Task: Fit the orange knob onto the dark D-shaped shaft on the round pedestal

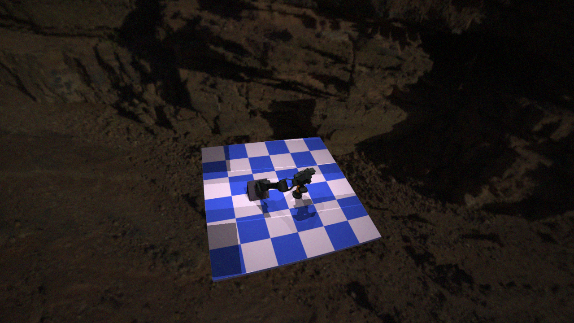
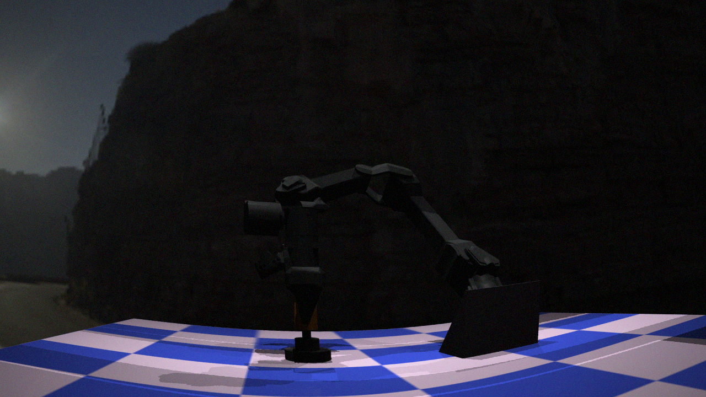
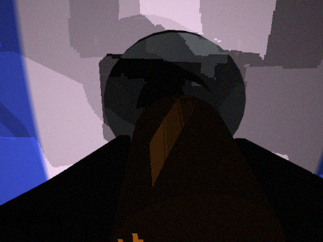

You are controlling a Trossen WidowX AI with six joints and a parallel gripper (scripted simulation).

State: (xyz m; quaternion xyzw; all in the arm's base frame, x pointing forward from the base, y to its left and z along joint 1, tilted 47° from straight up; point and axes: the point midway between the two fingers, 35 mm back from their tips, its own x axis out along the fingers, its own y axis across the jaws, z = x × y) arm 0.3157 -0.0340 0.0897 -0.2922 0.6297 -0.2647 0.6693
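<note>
Right now my gripper tip is 2 cm below the orange knob. From my gripper tip the other things lie so: pedestal (4 cm below).
</note>
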